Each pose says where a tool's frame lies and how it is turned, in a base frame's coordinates. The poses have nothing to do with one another.
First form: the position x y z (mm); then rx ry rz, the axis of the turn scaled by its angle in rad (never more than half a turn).
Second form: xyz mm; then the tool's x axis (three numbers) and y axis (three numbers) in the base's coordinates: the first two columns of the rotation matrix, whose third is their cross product. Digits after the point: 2 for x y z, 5 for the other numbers.
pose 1, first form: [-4.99 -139.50 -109.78 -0.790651 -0.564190 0.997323]
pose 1, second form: [-4.99 -139.50 -109.78 0.44293 0.89425 0.06425 -0.51572 0.31275 -0.79763]
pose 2, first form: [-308.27 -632.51 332.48 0.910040 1.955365 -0.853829]
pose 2, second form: [-308.27 -632.51 332.48 -0.42208 0.28624 -0.86018 0.82548 0.51357 -0.23415]
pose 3, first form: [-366.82 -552.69 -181.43 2.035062 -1.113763 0.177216]
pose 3, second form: [-366.82 -552.69 -181.43 0.60389 -0.65047 0.46066 -0.76132 -0.29959 0.57501]
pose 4, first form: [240.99 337.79 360.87 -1.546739 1.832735 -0.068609]
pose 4, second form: [240.99 337.79 360.87 -0.01495 -0.87470 -0.48443 -0.83603 0.27669 -0.47380]
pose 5, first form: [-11.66 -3.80 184.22 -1.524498 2.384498 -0.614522]
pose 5, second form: [-11.66 -3.80 184.22 -0.42415 -0.90537 0.01996 -0.80224 0.36543 -0.47208]
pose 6, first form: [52.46 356.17 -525.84 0.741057 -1.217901 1.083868]
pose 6, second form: [52.46 356.17 -525.84 -0.00969 0.24778 0.96877 -0.93346 0.34514 -0.09762]
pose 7, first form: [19.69 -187.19 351.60 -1.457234 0.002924 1.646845]
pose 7, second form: [19.69 -187.19 351.60 0.10953 0.60452 -0.78902 -0.60732 -0.58770 -0.53458]
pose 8, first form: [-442.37 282.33 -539.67 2.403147 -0.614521 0.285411]
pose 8, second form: [-442.37 282.33 -539.67 0.86750 -0.35751 0.34587 -0.49491 -0.69026 0.52783]
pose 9, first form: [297.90 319.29 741.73 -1.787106 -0.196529 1.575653]
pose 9, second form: [297.90 319.29 741.73 0.23633 0.55612 -0.79680 -0.34336 -0.71933 -0.60388]
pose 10, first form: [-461.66 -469.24 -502.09 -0.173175 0.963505 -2.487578]
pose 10, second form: [-461.66 -469.24 -502.09 -0.88439 -0.46422 -0.04862 0.37585 -0.64651 -0.66390]
